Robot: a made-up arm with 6 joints.
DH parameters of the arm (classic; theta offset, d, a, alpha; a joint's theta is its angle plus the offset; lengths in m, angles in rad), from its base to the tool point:
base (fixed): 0.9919 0 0.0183 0
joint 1: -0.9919 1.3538 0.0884 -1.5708
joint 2: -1.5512 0 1.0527 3.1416
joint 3: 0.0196 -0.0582 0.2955 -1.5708
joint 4: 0 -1.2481 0.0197 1.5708
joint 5: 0 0.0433 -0.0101 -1.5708
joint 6: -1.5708 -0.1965 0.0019 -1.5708
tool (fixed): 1.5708 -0.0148 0 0
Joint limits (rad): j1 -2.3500..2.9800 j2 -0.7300..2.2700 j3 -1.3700..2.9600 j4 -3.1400..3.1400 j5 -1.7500..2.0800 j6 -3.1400..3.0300
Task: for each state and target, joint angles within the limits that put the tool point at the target. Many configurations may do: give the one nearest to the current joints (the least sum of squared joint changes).
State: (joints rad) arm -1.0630 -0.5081 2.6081 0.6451 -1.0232 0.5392
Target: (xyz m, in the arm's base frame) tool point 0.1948 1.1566 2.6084
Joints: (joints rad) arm -1.7990 0.0402 2.8877 0.5808 -1.1525 0.5278
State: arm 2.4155 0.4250 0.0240 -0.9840 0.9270 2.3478
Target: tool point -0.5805 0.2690 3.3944
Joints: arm 2.9197 -0.3930 0.2004 -0.9327 0.9443 2.3544
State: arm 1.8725 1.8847 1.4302 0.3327 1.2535 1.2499
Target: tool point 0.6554 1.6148 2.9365
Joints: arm 1.1573 1.2315 1.9599 0.2425 1.3264 1.2566
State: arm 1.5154 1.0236 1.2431 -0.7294 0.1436 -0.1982
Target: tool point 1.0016 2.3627 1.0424
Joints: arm 1.1661 1.4486 0.9671 -0.7367 0.1327 -0.1946
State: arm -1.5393 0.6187 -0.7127 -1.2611 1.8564 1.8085
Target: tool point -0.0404 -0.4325 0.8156
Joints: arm -1.3166 0.9725 -1.2889 -1.3483 1.7990 1.8037
